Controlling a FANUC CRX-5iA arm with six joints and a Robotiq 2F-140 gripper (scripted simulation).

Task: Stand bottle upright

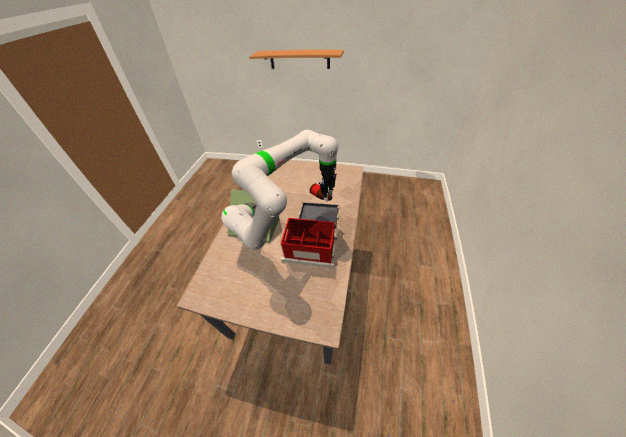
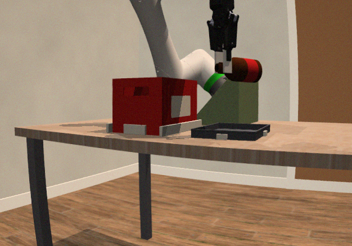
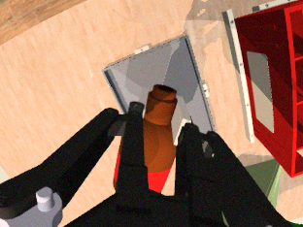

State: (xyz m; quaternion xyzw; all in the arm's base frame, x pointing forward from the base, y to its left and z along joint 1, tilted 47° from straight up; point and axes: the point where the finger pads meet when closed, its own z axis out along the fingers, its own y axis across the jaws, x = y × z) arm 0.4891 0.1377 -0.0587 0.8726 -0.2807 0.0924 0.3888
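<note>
The brown bottle lies 40 mm behind my hand, 30 mm to the left of it and 20 mm below it. The rest, counted from my hand: dark tray (210 mm below, 70 mm behind, 20 mm to the left); then red crate (260 mm to the right, 140 mm below, 80 mm behind).
</note>
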